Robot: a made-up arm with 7 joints.
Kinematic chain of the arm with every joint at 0, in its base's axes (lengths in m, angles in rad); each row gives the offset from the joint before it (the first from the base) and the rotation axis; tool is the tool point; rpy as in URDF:
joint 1: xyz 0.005 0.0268 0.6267 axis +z
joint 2: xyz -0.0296 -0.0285 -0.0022 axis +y
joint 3: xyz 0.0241 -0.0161 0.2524 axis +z
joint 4: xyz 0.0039 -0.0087 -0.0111 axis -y
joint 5: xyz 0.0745 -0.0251 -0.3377 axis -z
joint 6: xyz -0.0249 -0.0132 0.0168 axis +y
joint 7: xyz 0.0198 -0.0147 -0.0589 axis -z
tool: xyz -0.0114 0.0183 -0.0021 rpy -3.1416 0 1.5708
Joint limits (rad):
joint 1: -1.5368..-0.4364
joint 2: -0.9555..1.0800
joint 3: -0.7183..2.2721
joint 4: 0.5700..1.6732
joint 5: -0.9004..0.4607
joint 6: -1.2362..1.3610
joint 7: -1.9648..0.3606
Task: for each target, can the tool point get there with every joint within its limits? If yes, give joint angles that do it. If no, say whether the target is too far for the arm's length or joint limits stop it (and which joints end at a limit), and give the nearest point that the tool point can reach.
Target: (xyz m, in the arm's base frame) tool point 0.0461 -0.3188 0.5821
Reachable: yes | joints -1.3801 0.2869 0.3412 0.9506 -0.6441 0.5856 -1.4516
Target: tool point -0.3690 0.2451 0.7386
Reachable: no: joint limits stop it (at a limit: joint 1, joint 3, joint 4, joint 5, joint 6, joint 7) | nearest point -0.2983 0.3929 0.7381 | short by 0.164 m
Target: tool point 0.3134 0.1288 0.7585
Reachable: yes | joints -1.2013 -0.0923 1.5858 1.0368 -0.4624 -0.5226 -0.1540
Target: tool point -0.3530 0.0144 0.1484
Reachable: no: joint limits stop it (at a limit: joint 1, joint 2, joint 5, joint 7) | nearest point -0.2246 -0.0604 0.3771 | short by 0.273 m
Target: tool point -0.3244 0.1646 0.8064
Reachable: no: joint limits stop it (at a limit: joint 1, joint 2, joint 3, joint 5, joint 6) | nearest point -0.3521 0.0805 0.8912 | short by 0.123 m
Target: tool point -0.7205 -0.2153 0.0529
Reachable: no: too far | nearest point -0.3247 -0.1894 0.4355 | short by 0.551 m
